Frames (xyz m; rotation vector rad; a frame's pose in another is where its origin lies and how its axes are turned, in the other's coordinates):
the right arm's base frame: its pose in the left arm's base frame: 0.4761 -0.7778 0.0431 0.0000 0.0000 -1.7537
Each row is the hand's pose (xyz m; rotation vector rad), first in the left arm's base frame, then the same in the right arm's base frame.
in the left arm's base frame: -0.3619 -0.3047 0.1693 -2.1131 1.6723 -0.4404
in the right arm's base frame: -0.3128 -0.9101 0.1262 -2.5716 -0.5411 0.1521
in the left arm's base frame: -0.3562 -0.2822 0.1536 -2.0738 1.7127 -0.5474
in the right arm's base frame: -0.3359 -0.9086 0.1105 -2.5358 -0.4786 0.0711
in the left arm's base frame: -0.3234 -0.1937 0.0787 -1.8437 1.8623 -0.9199
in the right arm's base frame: -0.4289 -0.8924 0.0356 -2.3761 -0.2059 -0.1776
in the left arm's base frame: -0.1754 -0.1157 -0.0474 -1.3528 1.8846 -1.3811
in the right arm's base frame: -0.5326 -0.7611 -0.0905 -2.0017 0.1431 -0.3610
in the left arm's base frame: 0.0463 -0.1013 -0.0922 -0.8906 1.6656 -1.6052
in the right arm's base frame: -0.5870 -0.5457 -0.1353 -1.5851 0.3261 -0.3178
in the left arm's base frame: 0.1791 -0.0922 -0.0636 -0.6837 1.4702 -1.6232
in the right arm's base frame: -0.6201 -0.4167 -0.1067 -1.3566 0.3589 -0.2101
